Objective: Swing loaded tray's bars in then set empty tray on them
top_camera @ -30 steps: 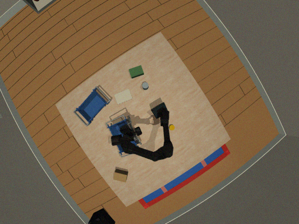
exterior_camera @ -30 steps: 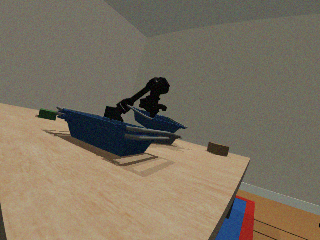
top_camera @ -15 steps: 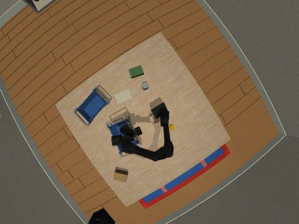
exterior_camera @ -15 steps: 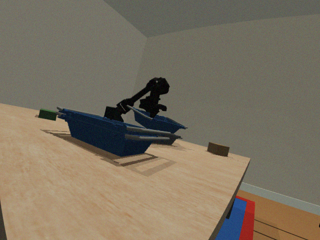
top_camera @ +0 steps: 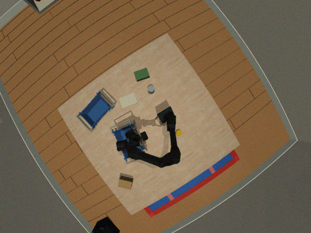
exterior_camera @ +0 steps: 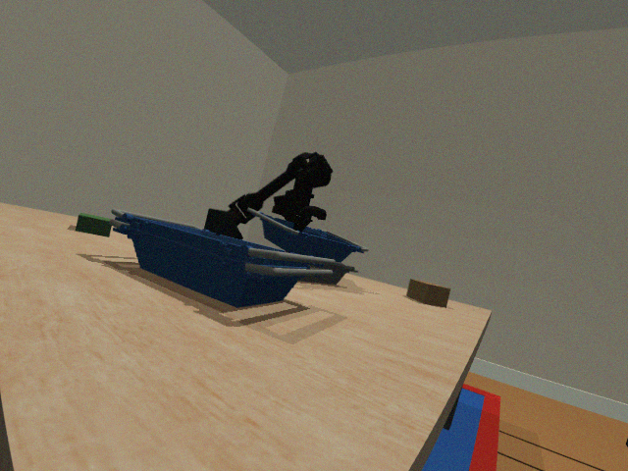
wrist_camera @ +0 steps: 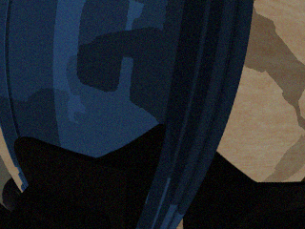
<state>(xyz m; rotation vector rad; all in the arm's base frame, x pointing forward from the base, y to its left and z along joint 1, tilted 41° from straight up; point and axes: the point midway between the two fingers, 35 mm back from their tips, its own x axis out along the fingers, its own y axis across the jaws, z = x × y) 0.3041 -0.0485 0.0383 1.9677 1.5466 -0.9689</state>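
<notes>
The blue tray lies 7 cm ahead of my gripper tip, 2 cm to the right of it and 2 cm above it. Round my gripper tip: grey cylinder 34 cm behind, 25 cm to the right, 6 cm below; pale sheet 30 cm to the right, 12 cm behind, 10 cm below; yellow disc 30 cm behind, 20 cm to the left, 9 cm below.
</notes>
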